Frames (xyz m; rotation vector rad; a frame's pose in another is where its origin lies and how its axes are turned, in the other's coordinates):
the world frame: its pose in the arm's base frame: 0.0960 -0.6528 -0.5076 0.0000 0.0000 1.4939
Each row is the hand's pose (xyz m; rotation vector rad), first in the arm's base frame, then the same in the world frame.
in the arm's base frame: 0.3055 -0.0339 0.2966 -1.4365 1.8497 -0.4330
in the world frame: 0.6332 -0.1613 0.8042 0.2261 2.6030 -1.0754
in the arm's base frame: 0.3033 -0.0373 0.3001 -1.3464 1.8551 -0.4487
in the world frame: 0.6296 -0.1594 0.8077 0.3052 2.5501 -1.1268
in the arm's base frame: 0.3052 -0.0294 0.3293 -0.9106 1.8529 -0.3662
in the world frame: 0.6376 -0.1607 0.8369 0.6602 2.2110 -1.2170
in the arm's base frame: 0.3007 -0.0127 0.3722 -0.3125 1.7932 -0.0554
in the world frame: 0.6539 -0.1549 0.8798 1.0684 1.6508 -1.0818
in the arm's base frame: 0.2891 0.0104 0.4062 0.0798 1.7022 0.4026
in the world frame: 0.6761 -0.1416 0.9138 1.2403 1.2197 -0.7116
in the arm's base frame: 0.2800 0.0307 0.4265 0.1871 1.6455 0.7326
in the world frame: 0.6956 -0.1309 0.9341 1.2294 1.0581 -0.4191
